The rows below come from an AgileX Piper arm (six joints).
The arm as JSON. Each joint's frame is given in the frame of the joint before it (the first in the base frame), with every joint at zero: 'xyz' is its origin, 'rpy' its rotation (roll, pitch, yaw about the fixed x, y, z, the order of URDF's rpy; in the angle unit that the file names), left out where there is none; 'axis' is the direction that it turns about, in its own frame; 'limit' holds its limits. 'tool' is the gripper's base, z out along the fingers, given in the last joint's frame.
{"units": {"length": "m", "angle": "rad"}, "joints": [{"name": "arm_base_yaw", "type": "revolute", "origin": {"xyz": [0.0, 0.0, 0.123]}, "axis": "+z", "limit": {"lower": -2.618, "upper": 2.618}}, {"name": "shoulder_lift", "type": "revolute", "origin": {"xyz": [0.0, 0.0, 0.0]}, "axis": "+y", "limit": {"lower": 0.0, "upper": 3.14}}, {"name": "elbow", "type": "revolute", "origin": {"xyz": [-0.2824, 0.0, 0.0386]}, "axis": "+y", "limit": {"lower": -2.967, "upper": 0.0}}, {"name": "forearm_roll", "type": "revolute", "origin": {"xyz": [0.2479, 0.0, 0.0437]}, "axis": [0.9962, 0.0, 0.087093], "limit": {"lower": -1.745, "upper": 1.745}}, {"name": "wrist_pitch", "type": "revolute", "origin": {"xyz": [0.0, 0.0, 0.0]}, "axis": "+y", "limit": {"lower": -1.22, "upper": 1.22}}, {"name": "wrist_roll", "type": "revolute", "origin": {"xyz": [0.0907, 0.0, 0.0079]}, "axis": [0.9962, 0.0, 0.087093], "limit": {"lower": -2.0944, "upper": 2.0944}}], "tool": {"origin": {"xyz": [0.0, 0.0, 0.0], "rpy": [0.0, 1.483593, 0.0]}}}
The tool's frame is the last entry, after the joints.
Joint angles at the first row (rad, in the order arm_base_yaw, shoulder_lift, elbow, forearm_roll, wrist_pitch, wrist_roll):
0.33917 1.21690 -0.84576 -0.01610 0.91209 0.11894
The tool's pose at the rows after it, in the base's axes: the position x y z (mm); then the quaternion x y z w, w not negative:
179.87 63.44 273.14 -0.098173 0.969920 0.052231 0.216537
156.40 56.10 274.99 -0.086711 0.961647 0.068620 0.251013
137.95 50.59 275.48 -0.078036 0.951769 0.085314 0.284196
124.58 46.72 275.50 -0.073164 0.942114 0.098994 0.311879
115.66 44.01 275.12 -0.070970 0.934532 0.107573 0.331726
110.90 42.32 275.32 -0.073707 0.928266 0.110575 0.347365
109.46 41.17 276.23 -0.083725 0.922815 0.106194 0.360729
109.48 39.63 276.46 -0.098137 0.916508 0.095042 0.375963
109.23 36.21 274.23 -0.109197 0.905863 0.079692 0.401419
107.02 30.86 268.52 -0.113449 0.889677 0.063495 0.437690
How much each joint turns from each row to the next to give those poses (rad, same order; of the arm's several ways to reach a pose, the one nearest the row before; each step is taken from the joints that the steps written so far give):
0.00030 -0.13291 0.07772 0.01503 -0.01930 0.01926
0.00023 -0.12363 0.07290 0.01234 -0.02642 0.01666
-0.00008 -0.10499 0.05786 0.01452 -0.02854 0.00984
0.00004 -0.08112 0.04141 0.01265 -0.02405 0.00322
0.00005 -0.05653 0.02787 0.00696 -0.01681 0.00053
-0.00001 -0.03400 0.01555 0.00060 -0.01542 -0.00721
-0.00015 -0.01589 0.00604 -0.00859 -0.01530 -0.01909
-0.00108 -0.01045 0.00776 -0.02070 -0.02332 -0.02457
-0.01236 -0.02150 0.02548 -0.02861 -0.05084 -0.02564
-0.02719 -0.04128 0.05014 -0.02688 -0.08138 -0.02587

